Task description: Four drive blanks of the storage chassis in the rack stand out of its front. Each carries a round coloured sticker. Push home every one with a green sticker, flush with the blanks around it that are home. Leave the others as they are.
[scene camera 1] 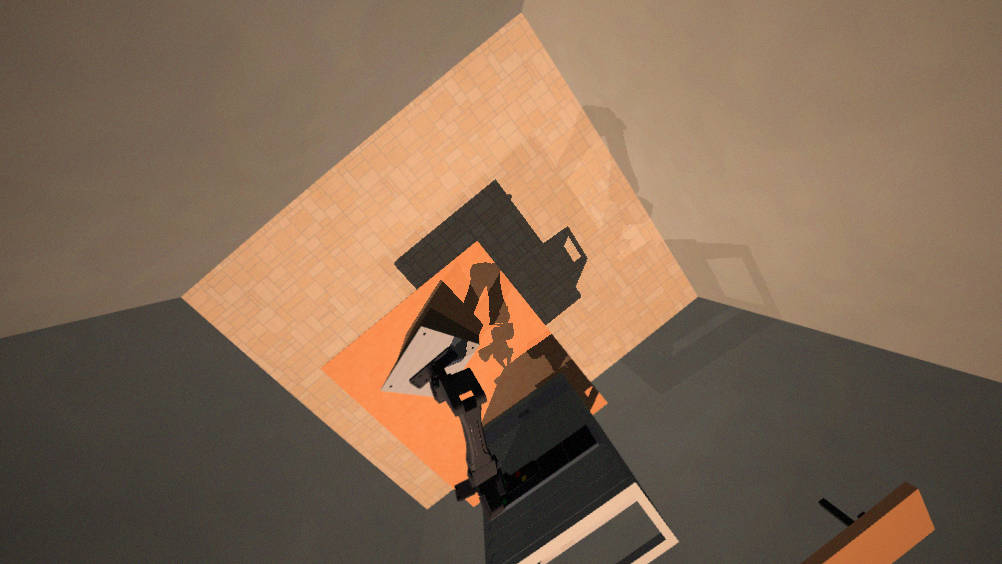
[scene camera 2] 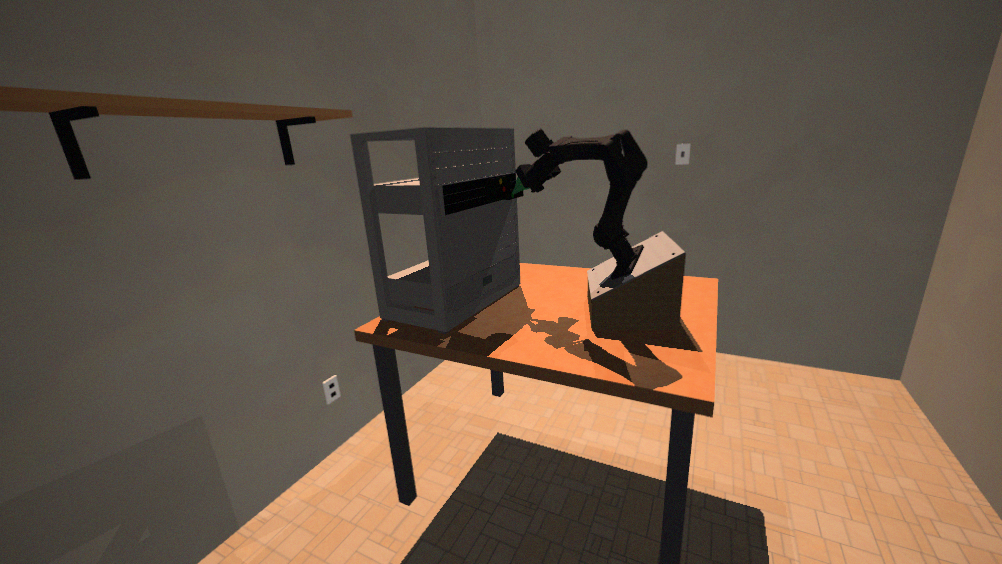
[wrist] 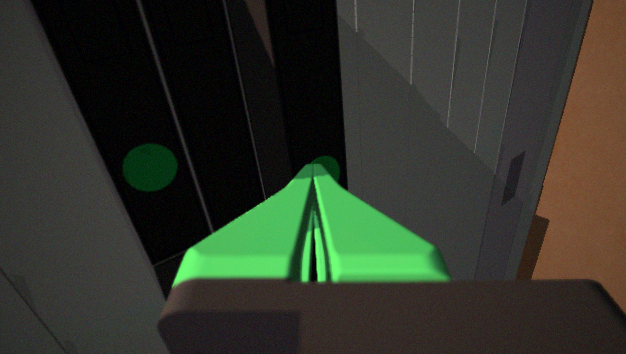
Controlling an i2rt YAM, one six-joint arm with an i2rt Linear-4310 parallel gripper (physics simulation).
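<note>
The black storage chassis (scene camera 1: 569,448) (scene camera 2: 466,198) sits in the upper part of the grey rack (scene camera 2: 436,273). My gripper (scene camera 2: 518,186) (wrist: 313,177) is shut and empty, its green fingertips at the chassis front. In the wrist view a green sticker (wrist: 331,170) shows partly behind the fingertips, on a black blank (wrist: 307,85) that stands out, with its side face visible. Another green sticker (wrist: 150,167) lies on a blank further left; whether that blank stands out is unclear. A yellow sticker (scene camera 2: 500,180) and a red sticker (scene camera 2: 502,189) show near the gripper. Contact at the fingertips is unclear.
The rack stands on the orange table (scene camera 1: 392,350) (scene camera 2: 631,378). The arm's base is on a slanted pedestal (scene camera 1: 413,360) (scene camera 2: 634,308) facing the rack. Grey panels (wrist: 400,125) lie beside the blanks. A wall shelf (scene camera 1: 883,525) (scene camera 2: 175,106) is beyond the rack.
</note>
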